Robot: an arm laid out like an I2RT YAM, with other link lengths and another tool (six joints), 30 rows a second.
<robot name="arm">
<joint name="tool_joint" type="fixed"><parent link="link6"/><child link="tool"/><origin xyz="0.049 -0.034 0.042" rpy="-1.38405 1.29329 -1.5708"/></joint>
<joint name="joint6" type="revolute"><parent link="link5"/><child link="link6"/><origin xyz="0.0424 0 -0.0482"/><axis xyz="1 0 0"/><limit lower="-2.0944" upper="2.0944"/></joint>
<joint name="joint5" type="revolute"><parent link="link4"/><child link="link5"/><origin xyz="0.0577 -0.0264 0.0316"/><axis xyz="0 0 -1"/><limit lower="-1.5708" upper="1.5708"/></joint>
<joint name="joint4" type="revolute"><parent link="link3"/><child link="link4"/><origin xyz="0.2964 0.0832 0.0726"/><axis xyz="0 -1 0"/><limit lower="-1.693" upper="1.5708"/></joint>
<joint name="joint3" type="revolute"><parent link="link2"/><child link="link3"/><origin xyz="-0.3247 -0.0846 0"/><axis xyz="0 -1 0"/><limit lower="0" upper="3.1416"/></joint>
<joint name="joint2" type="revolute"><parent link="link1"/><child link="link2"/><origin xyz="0.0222 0.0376 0.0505"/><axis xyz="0 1 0"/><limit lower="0" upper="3.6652"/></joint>
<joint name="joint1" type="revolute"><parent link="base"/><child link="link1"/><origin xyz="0 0 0.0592"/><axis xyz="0 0 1"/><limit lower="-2.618" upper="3.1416"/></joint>
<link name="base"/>
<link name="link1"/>
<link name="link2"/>
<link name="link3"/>
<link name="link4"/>
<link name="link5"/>
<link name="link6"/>
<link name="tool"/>
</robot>
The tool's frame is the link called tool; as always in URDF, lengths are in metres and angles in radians.
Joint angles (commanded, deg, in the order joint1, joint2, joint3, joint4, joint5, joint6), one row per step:
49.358 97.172 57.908 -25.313 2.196 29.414
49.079 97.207 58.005 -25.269 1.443 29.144
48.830 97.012 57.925 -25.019 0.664 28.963
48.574 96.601 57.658 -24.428 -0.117 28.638
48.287 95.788 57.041 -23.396 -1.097 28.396
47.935 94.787 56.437 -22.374 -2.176 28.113
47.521 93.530 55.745 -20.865 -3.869 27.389
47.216 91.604 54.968 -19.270 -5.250 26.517
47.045 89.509 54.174 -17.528 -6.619 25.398
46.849 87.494 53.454 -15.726 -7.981 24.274
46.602 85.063 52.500 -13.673 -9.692 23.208
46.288 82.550 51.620 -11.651 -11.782 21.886
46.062 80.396 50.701 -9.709 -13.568 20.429
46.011 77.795 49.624 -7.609 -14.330 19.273
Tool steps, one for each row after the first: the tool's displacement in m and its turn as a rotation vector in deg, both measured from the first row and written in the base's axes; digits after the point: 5 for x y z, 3 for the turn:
0.00111 0.00022 -0.00013 0.442 0.363 0.289
0.00164 0.00011 0.00042 1.124 0.595 0.542
0.00204 -0.00013 0.00179 2.040 0.529 0.928
0.00168 -0.00109 0.00413 3.461 0.276 1.316
0.00140 -0.00235 0.00778 5.061 -0.078 1.743
0.00113 -0.00247 0.01315 7.353 -0.675 2.833
-0.00021 -0.00322 0.02300 9.864 -2.057 4.080
-0.00242 -0.00335 0.03439 12.458 -3.824 5.719
-0.00448 -0.00351 0.04602 15.030 -5.729 7.369
-0.00785 -0.00468 0.05923 18.057 -7.820 9.174
-0.01176 -0.00587 0.07360 21.215 -10.040 11.405
-0.01593 -0.00700 0.08551 23.759 -12.254 13.663
-0.02130 -0.01037 0.09953 26.054 -15.281 15.266

